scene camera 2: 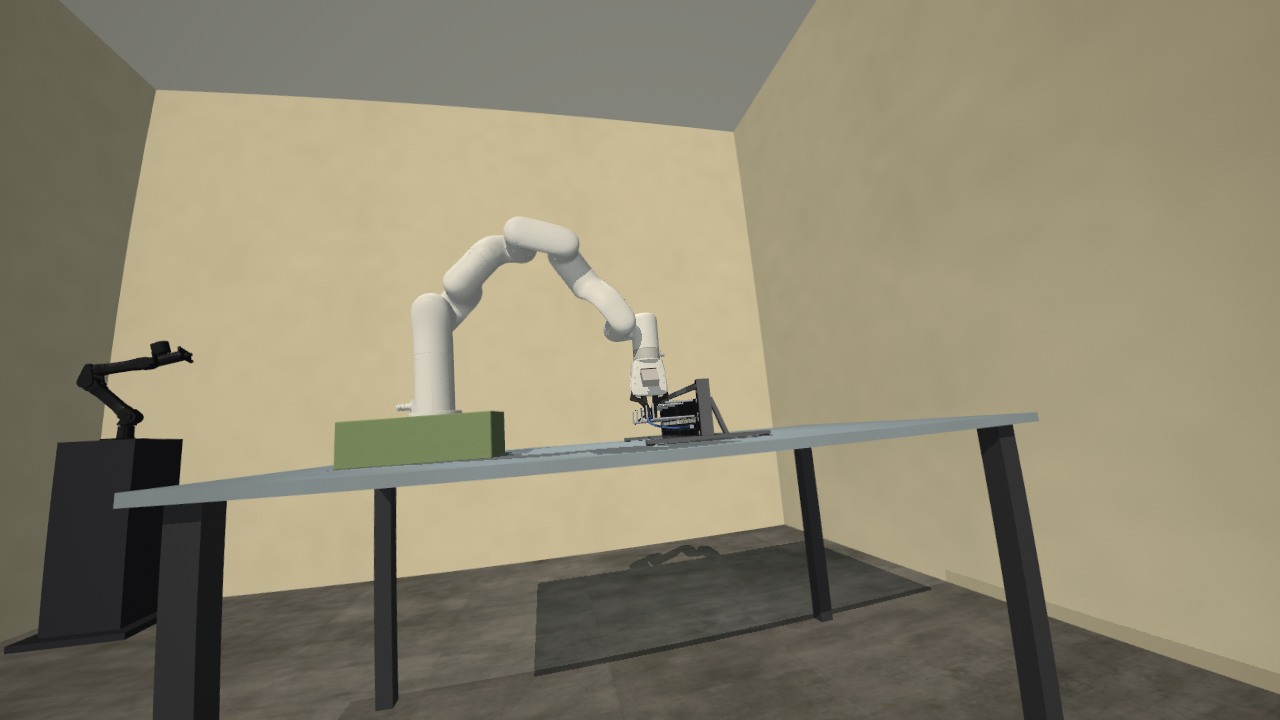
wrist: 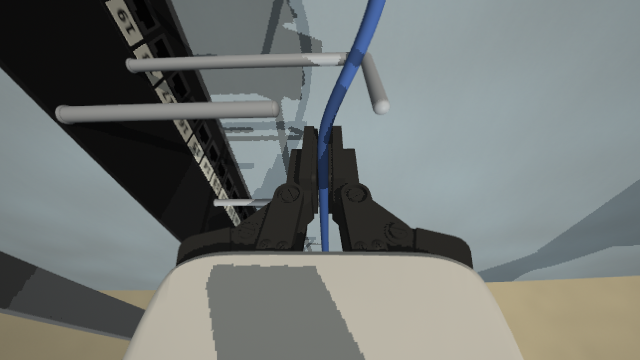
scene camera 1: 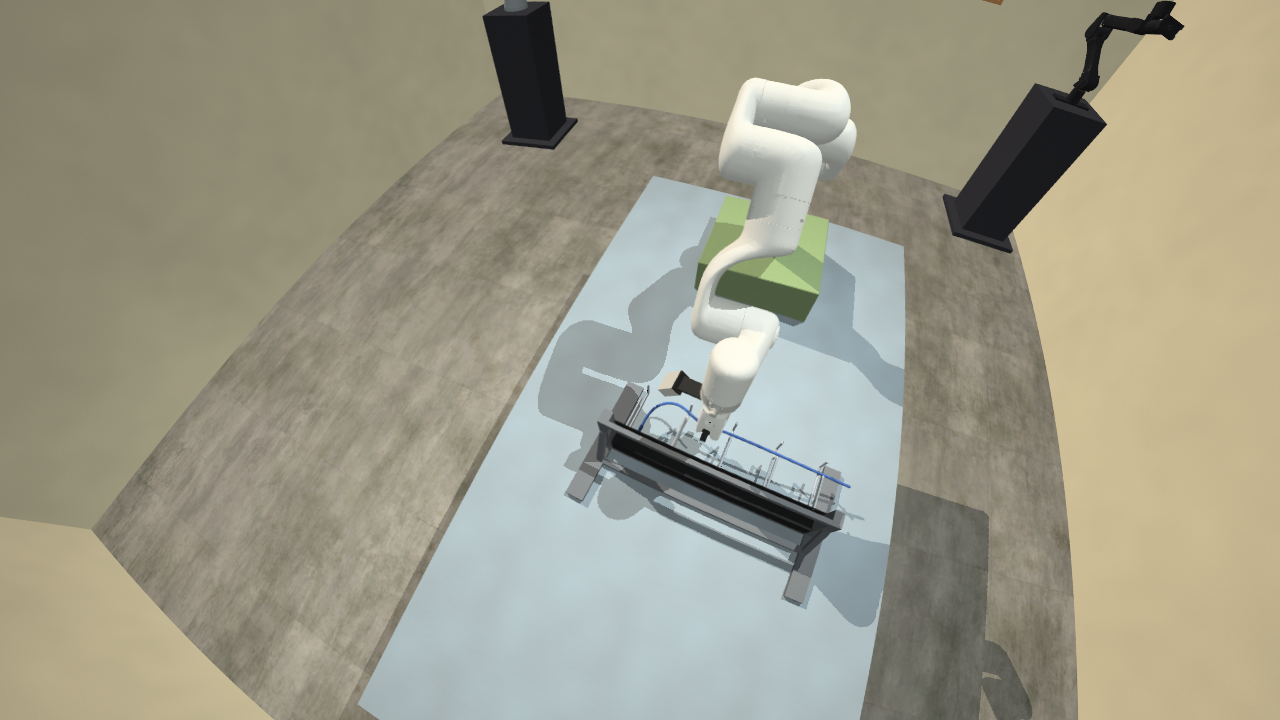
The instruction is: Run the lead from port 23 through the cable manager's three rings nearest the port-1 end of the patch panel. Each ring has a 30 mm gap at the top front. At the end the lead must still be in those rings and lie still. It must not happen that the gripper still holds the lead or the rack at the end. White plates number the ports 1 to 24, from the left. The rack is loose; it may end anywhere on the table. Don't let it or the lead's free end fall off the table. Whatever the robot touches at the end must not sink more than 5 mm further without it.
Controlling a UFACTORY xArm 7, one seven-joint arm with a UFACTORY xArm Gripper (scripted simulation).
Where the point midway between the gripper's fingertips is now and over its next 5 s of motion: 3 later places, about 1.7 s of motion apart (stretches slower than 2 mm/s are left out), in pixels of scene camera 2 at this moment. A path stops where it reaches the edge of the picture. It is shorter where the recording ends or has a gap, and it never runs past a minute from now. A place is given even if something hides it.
My gripper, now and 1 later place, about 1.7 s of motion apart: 651,421; 663,417
